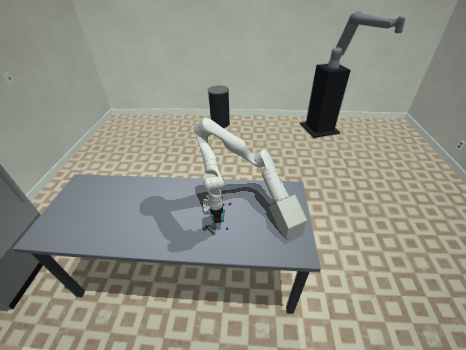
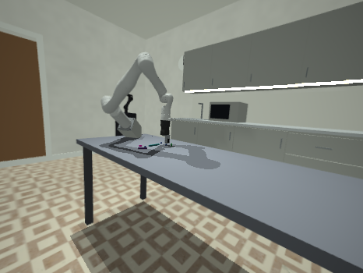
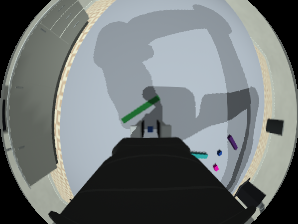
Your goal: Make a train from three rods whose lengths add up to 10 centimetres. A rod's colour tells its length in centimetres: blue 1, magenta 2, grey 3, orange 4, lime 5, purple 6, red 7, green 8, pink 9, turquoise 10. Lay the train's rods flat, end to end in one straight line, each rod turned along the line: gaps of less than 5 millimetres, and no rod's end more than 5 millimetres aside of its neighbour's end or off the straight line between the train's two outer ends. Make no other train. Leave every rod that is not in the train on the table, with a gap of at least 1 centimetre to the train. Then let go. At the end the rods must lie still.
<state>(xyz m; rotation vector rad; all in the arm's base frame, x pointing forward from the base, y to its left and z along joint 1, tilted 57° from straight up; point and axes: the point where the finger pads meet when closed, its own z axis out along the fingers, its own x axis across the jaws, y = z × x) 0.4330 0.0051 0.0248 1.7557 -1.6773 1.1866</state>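
Right now the green rod is 3 cm ahead of my hand, 1 cm to the left of it and 3 cm below it. Also, from my hand: magenta rod 14 cm behind, 16 cm to the right, 3 cm below; turquoise rod 7 cm behind, 7 cm to the right, 3 cm below; purple rod 8 cm behind, 21 cm to the right, 3 cm below.
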